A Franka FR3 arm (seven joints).
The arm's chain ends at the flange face. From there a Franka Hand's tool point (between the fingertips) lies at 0.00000 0.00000 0.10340 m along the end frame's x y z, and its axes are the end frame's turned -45 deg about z.
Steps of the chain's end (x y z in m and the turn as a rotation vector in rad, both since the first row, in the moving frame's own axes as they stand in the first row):
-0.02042 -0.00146 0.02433 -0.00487 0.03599 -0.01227
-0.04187 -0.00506 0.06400 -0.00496 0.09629 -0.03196
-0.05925 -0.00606 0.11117 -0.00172 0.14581 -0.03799
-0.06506 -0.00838 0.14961 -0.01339 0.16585 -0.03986
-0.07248 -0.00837 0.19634 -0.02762 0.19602 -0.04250
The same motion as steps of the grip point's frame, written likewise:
-0.01111 -0.01250 0.02426 -0.02889 0.02201 -0.01227
-0.01924 -0.02590 0.06352 -0.07159 0.06458 -0.03196
-0.02691 -0.03564 0.11007 -0.10432 0.10189 -0.03799
-0.02873 -0.03911 0.14818 -0.12674 0.10781 -0.03986
-0.03276 -0.04119 0.19432 -0.15814 0.11908 -0.04250

